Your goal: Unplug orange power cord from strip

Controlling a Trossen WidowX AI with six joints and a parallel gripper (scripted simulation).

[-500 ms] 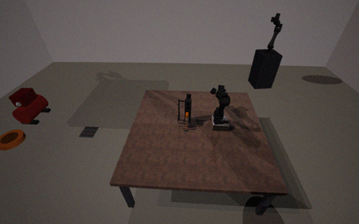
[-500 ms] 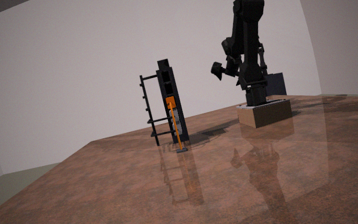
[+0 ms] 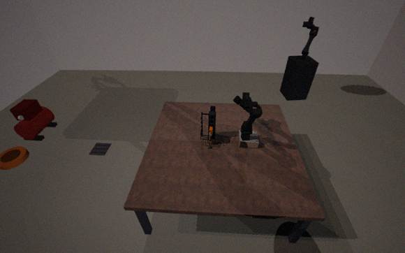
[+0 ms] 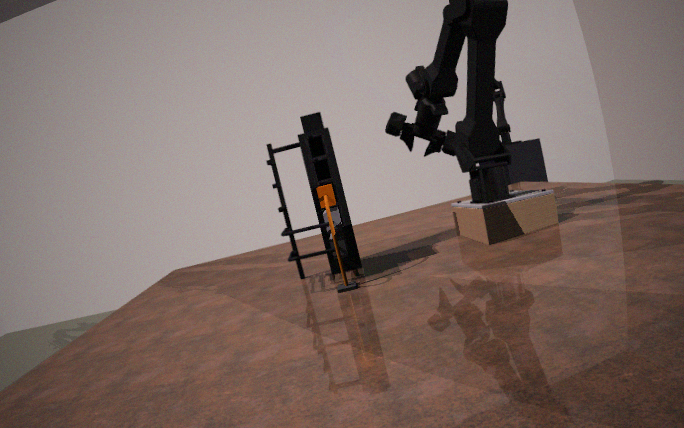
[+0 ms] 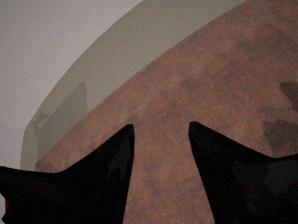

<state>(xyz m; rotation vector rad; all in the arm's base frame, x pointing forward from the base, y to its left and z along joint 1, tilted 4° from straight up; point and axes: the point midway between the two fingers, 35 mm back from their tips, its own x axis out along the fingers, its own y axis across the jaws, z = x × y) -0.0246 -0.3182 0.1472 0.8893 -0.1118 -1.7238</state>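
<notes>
My gripper tip is now 330 mm short of the orange plug, 290 mm to the right of it and 30 mm above it.
</notes>
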